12 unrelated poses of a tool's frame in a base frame.
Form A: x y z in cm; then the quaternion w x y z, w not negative.
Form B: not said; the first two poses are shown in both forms.
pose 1, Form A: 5.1 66.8 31.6 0.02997 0.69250 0.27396 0.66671
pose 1, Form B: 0.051 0.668 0.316 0.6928 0.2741 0.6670 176.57
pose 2, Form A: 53.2 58.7 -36.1 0.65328 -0.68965 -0.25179 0.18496
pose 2, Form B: 0.532 0.587 -0.361 -0.9109 -0.3326 0.2443 98.42
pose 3, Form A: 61.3 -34.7 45.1 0.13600 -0.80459 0.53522 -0.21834
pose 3, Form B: 0.613 -0.347 0.451 -0.8121 0.5402 -0.2204 164.37
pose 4, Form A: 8.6 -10.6 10.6 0.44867 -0.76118 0.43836 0.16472
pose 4, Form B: 0.086 -0.106 0.106 -0.8517 0.4905 0.1843 126.68
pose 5, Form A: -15.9 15.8 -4.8 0.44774 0.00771 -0.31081 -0.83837
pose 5, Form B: -0.159 0.158 -0.048 0.0086 -0.3476 -0.9376 126.80
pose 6, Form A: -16.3 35.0 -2.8 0.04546 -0.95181 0.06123 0.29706
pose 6, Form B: -0.163 0.350 -0.028 -0.9528 0.0613 0.2974 174.79
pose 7, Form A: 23.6 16.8 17.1 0.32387 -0.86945 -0.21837 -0.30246
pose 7, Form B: 0.236 0.168 0.171 -0.9190 -0.2308 -0.3197 142.21
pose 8, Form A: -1.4 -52.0 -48.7 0.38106 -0.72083 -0.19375 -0.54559
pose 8, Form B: -0.014 -0.520 -0.487 -0.7797 -0.2096 -0.5901 135.20
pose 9, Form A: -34.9 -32.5 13.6 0.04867 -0.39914 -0.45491 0.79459
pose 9, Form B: -0.349 -0.325 0.136 -0.3996 -0.4555 0.7955 174.42
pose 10, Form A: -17.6 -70.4 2.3 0.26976 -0.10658 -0.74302 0.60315
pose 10, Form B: -0.176 -0.704 0.023 -0.1107 -0.7716 0.6264 148.70
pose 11, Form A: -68.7 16.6 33.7 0.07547 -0.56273 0.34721 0.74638
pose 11, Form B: -0.687 0.166 0.337 -0.5643 0.3482 0.7485 171.34
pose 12, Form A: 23.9 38.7 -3.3 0.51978 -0.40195 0.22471 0.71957
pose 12, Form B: 0.239 0.387 -0.033 -0.4705 0.2630 0.8423 117.37
